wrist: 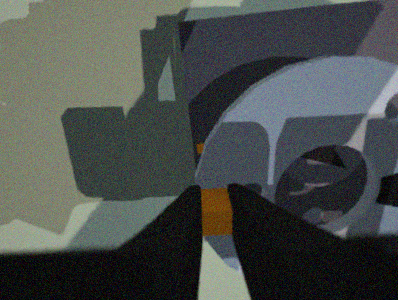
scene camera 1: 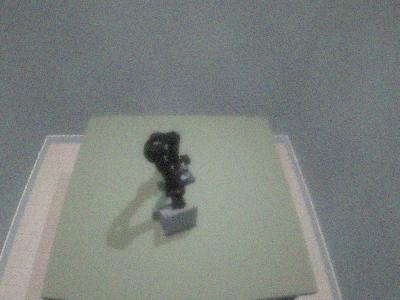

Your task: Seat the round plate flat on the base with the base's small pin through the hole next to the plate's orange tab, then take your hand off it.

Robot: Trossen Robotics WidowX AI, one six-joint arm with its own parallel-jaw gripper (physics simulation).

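Places are measured from the arm's base along level axes (x back, y right, z up), in centimetres.
Pixels of known places: gripper, between the fingertips: (wrist: 214, 195); arm's base, origin of its link: (scene camera 1: 179, 206).
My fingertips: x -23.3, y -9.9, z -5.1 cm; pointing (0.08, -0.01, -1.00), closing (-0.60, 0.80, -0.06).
Observation:
For each thing: its middle in the pictures, then the offset to it from my fingertips. "*": a spot on its surface instead. Level surfaces: height alone.
- base, middle of its body: (wrist: 308, 135) (scene camera 1: 180, 175) dx -3.7, dy +3.7, dz -4.7 cm
- plate's orange tab, middle of its body: (wrist: 215, 210) dx +0.2, dy +0.2, dz +0.6 cm
- pale green table, height of its surface: dz -6.7 cm
- small orange patch, a spot on its surface: (wrist: 200, 148) * dx +0.1, dy -0.7, dz -4.1 cm
The round blue-grey plate (scene camera 1: 186, 176) (wrist: 310, 85) lies over part of the base (wrist: 300, 32), a dark purple-grey slab. A dark shadow on the base follows the plate's edge, and the plate looks raised above the base. My gripper (wrist: 214, 195) is shut on the plate's orange tab (wrist: 217, 215). A small dark hole (wrist: 254, 189) shows beside the right finger. The base's small pin cannot be made out. Parts of the base show through the plate's large central hole. In the scene view the arm hides the fingers and much of the plate.
The black arm (scene camera 1: 167, 160) rises from its grey mount (scene camera 1: 179, 220) on the pale green table (scene camera 1: 240, 240). Its shadow falls to the left. A small orange patch (wrist: 200, 148) shows by the base's left edge, beyond the plate's rim.

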